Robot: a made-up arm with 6 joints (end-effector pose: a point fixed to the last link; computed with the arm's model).
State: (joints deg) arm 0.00 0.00 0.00 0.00 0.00 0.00
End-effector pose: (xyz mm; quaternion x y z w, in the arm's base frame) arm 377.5 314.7 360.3 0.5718 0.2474 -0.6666 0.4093
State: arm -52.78 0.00 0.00 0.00 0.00 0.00
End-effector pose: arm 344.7 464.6 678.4 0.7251 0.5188 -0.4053 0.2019
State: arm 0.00 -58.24 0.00 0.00 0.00 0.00
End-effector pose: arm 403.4 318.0 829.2 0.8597 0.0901 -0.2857 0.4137
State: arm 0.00 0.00 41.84 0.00 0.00 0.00
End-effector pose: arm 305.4 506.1 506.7 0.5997 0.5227 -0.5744 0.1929
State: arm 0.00 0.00 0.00 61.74 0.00 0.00
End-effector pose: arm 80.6 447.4 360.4 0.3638 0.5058 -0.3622 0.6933
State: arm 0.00 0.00 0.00 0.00 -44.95 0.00
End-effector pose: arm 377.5 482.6 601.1 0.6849 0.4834 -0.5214 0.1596
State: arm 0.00 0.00 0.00 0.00 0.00 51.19
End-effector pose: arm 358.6 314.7 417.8 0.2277 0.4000 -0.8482 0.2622
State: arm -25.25 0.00 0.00 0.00 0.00 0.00
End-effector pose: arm 372.7 422.8 496.2 0.6626 0.3876 -0.5562 0.3184
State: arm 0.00 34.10 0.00 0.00 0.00 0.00
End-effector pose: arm 167.6 269.4 176.0 0.3296 0.3125 -0.8160 0.3575
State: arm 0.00 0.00 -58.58 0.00 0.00 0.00
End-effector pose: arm 456.8 -9.8 444.8 0.4088 -0.1837 -0.6474 0.6165
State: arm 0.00 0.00 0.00 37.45 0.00 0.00
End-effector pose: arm 213.4 434.9 360.3 0.4621 0.4179 -0.4999 0.6016
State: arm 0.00 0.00 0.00 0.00 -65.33 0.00
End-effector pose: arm 377.5 487.9 736.8 0.7023 0.5680 -0.4276 0.0359
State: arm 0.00 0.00 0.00 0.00 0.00 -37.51
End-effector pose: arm 417.4 314.7 339.5 0.7557 0.1027 -0.4473 0.4672
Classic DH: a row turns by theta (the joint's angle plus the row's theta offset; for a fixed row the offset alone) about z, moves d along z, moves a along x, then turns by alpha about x. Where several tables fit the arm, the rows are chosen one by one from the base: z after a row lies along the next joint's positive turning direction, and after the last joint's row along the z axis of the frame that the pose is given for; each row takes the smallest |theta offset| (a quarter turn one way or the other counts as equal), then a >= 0, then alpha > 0; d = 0 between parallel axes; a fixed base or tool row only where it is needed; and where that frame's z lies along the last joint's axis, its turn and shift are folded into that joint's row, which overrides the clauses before.
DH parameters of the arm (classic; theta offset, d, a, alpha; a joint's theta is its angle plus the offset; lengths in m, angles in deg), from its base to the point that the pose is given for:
base (fixed): 78.2 0.6093 0.1286 -101.15
joint 1: 84.73 0.024 -0.0133 66.32
joint 2: 5.25 -0.0142 -0.034 86.88
joint 3: -89.9 0.1199 0.0147 82.92
joint 4: -15.54 0.0176 0.0251 90
joint 5: -90 -0.31 0.2749 90
joint 6: 21.77 0.2455 0.0637 -142.94
tool (fixed): 25.83 0.0482 0 0

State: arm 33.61 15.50 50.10 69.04 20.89 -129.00
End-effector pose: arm 170.0 568.5 364.0 0.9203 0.1391 0.3092 0.1949
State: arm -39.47 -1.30 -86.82 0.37 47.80 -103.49
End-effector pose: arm 472.8 -256.2 741.5 0.2304 -0.3591 0.1803 0.8863
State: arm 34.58 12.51 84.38 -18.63 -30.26 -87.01
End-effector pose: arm 519.7 365.4 389.2 -0.8237 0.2223 0.4928 0.1708
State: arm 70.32 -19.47 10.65 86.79 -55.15 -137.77
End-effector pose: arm -155.4 453.5 324.0 0.8921 0.3035 -0.0991 0.3199
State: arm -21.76 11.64 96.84 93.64 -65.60 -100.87
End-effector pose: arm -58.8 -218.4 954.3 -0.2947 -0.5075 -0.2317 0.7758
